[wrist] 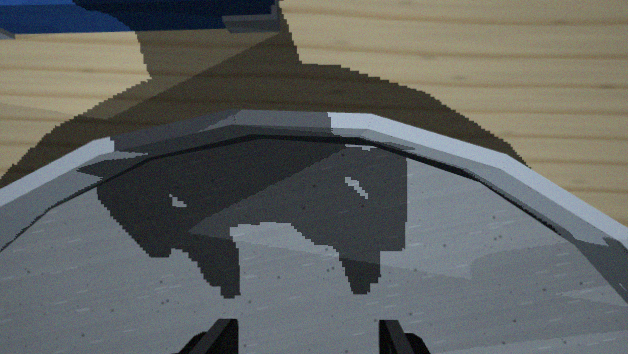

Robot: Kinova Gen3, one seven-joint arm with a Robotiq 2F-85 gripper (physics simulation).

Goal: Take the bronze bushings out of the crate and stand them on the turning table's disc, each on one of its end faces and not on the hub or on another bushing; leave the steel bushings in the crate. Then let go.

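Frame: origin at the arm's base, x ahead, y left, z up, level; metres.
Seen in the pictures: gripper, between the fingertips: (308,344).
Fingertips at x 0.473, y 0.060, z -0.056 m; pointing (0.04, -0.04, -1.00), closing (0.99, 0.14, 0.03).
A point is followed by its place in that frame.
The turning table's grey disc (440,300) {x 0.533, y 0.074, z -0.094 m} fills the lower part of the wrist view, with a raised pale rim (430,137) {x 0.510, y 0.146, z -0.061 m} curving around its far side. My gripper (308,332) {x 0.473, y 0.061, z -0.056 m} is partly open over the disc, its two black fingertips apart at the bottom edge, with bare disc showing between them. The gripper's dark shadow lies on the disc ahead of the fingers. No bronze or steel bushing and no hub show in this view. The fingers' lower parts are cut off by the frame.
Part of a blue crate (175,20) {x 0.378, y 0.199, z -0.131 m} with a grey corner edge shows at the top left, beyond the rim. A light wooden table top (475,45) {x 0.551, y 0.213, z -0.147 m} with dark grain lines lies around the turning table, and shadow falls on it between rim and crate.
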